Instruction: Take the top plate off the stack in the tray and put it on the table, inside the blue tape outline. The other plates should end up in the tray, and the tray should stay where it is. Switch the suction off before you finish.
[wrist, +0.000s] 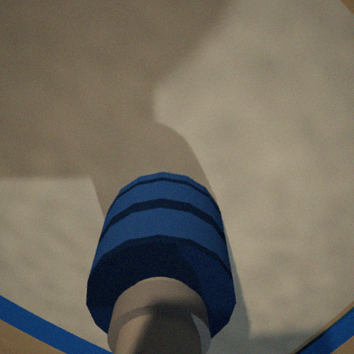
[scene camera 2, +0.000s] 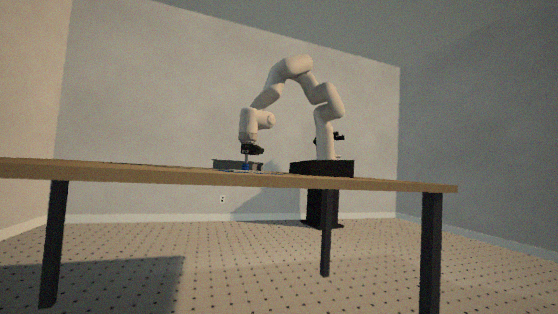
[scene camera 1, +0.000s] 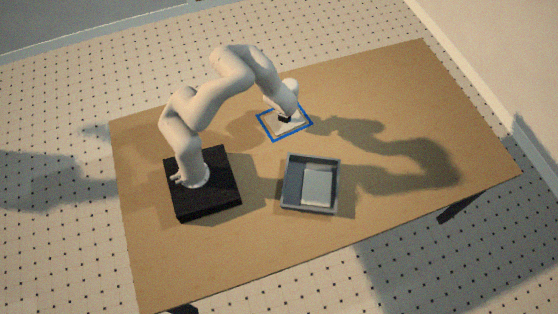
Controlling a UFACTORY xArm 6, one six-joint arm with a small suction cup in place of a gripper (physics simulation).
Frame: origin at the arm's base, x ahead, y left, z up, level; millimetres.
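Seen in the pictures: arm's base at its link origin: (scene camera 2: 325,161) (scene camera 1: 194,174).
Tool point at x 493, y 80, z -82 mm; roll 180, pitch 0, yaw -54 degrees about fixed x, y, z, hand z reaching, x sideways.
Observation:
Pixels of each thing's middle, then the offset from my tool point to it. "spot": a spot on its surface instead.
- pale square plate at the middle of its body: (scene camera 2: 248,171) (scene camera 1: 285,119) dx -11, dy +8, dz +7 mm
- blue tape outline at a spot on its surface: (scene camera 1: 293,132) spot: dx -12, dy -69, dz +3 mm
- grey tray at the middle of its body: (scene camera 1: 310,184) (scene camera 2: 239,165) dx -93, dy -333, dz +27 mm
My gripper, a blue suction cup (scene camera 1: 284,121) (scene camera 2: 245,167) (wrist: 160,215), points down and is pressed against the upper face of a pale square plate (scene camera 1: 290,128) (wrist: 280,150). The plate is flat at table level, within the blue tape outline (scene camera 1: 293,132) (wrist: 45,329). Its edges run close to the tape in the wrist view. I take the cup as shut on this plate; the contact face under the cup is hidden. The grey tray (scene camera 1: 307,210) (scene camera 2: 230,164) stands apart, with pale plates (scene camera 1: 316,187) stacked towards its right side. The stack's exact count cannot be told.
The wooden table (scene camera 1: 400,100) (scene camera 2: 125,171) carries the tray and the arm's black base block (scene camera 1: 220,195) (scene camera 2: 320,168). The tray stands to the right of the block in scene camera 1, with its raised walls between the outline and the table's front edge.

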